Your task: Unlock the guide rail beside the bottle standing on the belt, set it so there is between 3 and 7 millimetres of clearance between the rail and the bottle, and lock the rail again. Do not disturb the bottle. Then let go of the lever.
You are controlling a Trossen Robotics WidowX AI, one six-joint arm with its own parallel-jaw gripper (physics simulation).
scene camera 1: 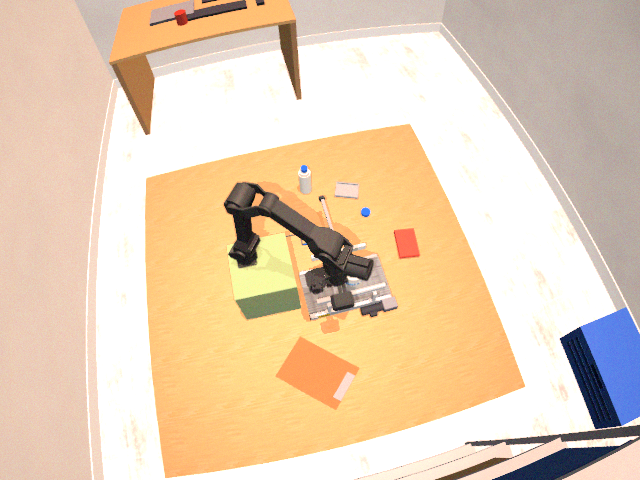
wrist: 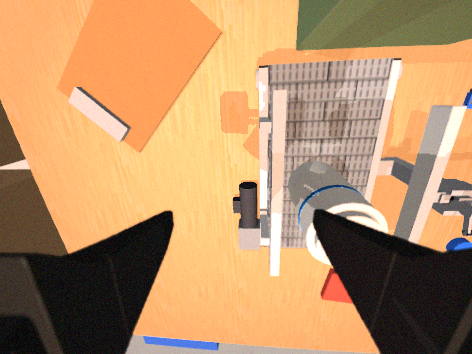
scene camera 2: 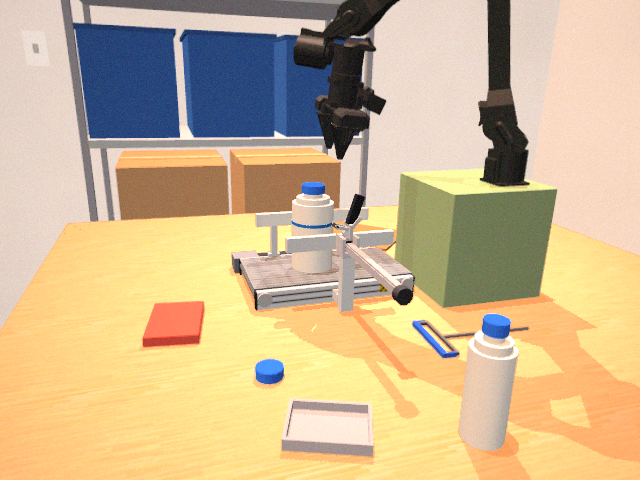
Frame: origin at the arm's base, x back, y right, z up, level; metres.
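Seen in the pictures: gripper, fingertip midpoint: (scene camera 1: 340, 292) (wrist: 244, 217) (scene camera 2: 334, 153); arm's base at its link origin: (scene camera 1: 246, 258) (scene camera 2: 503, 182).
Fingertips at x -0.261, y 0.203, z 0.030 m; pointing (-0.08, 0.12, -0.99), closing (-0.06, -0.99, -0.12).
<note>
Offsets run from my fingertips to a thing's middle. "spot": to the spot under its first point.
The white bottle @(dx -0.072, dy -0.097, dz -0.121 m) (scene camera 2: 311, 253) (wrist: 322, 187) stands upright on the belt @(dx -0.050, dy -0.102, dz -0.217 m) (scene camera 1: 381, 273) (scene camera 2: 276, 276) (wrist: 310, 110); the arm mostly hides it in scene camera 1. The guide rail with the clamp @(spot: dx -0.107, dy -0.201, dz -0.118 m) (scene camera 2: 310, 242) (wrist: 425, 175) stands along one belt side, apart from the bottle. Its black lever @(dx -0.039, dy -0.227, dz -0.058 m) (scene camera 2: 355, 209) points up and tilts. A rod with a black knob @(spot: dx -0.052, dy -0.438, dz -0.117 m) (scene camera 2: 402, 294) sticks out from its post. The opposite rail (scene camera 2: 272, 219) (wrist: 278, 175) stands along the other side. My gripper (scene camera 2: 334, 151) (wrist: 244, 217) is open and empty, high above the belt unit, clear of bottle and lever.
A green block (scene camera 1: 263, 273) (scene camera 2: 496, 248) bears the arm's base beside the belt. A spare bottle @(dx -0.012, dy -0.573, dz -0.164 m) (scene camera 1: 305, 180) (scene camera 2: 485, 392), a grey tray @(dx -0.177, dy -0.521, dz -0.229 m) (scene camera 1: 346, 190) (scene camera 2: 328, 426), a blue cap @(dx -0.219, dy -0.395, dz -0.229 m) (scene camera 1: 365, 211) (scene camera 2: 269, 371), a red box @(dx -0.333, dy -0.217, dz -0.229 m) (scene camera 1: 406, 242) (scene camera 2: 173, 322) and an orange folder @(dx +0.121, dy +0.180, dz -0.228 m) (scene camera 1: 317, 369) (wrist: 140, 75) lie around.
</note>
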